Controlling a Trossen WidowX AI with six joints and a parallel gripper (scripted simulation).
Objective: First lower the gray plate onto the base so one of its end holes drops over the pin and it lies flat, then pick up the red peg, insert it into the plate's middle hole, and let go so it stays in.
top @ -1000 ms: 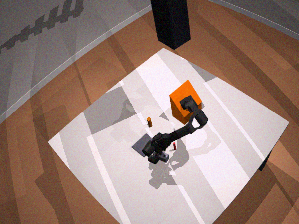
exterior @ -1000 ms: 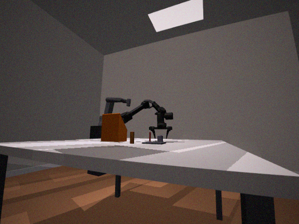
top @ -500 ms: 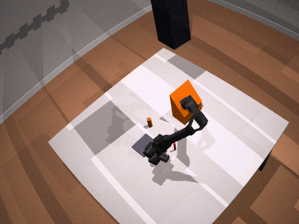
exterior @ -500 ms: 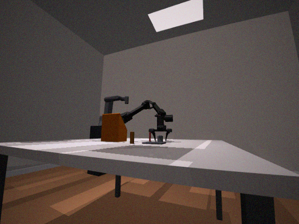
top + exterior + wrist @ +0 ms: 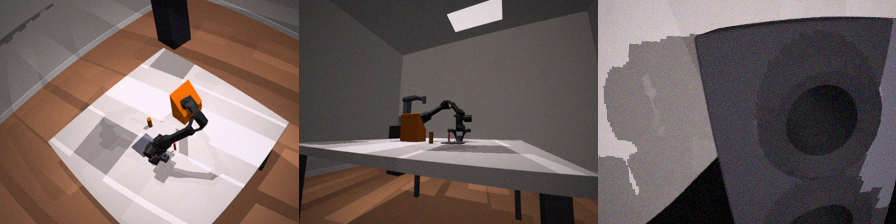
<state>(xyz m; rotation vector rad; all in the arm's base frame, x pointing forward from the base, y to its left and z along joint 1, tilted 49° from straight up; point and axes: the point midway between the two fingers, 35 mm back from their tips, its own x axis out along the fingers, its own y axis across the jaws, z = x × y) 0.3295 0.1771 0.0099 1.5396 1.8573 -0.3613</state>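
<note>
The base lies 2 cm ahead of my gripper tip and 14 cm to the right of it. Round my gripper tip: red peg: 10 cm behind, 2 cm to the left, 3 cm above; gray plate: 3 cm above; small orange cylinder: 11 cm behind, 24 cm to the right, 3 cm above.
</note>
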